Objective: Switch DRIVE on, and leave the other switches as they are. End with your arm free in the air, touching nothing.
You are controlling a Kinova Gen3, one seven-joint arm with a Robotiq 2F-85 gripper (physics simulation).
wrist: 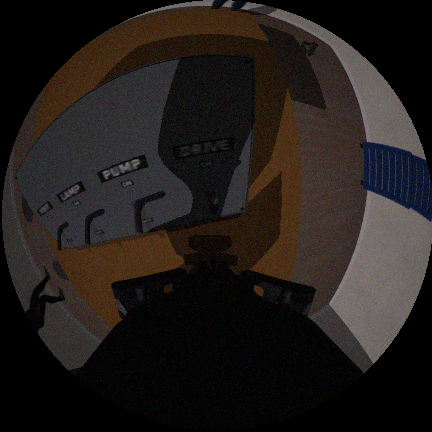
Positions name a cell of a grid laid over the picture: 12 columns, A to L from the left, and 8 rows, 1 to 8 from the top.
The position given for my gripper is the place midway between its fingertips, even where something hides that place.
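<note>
My gripper (F5), visible. Grey switch panel (E3), visible too.
</note>
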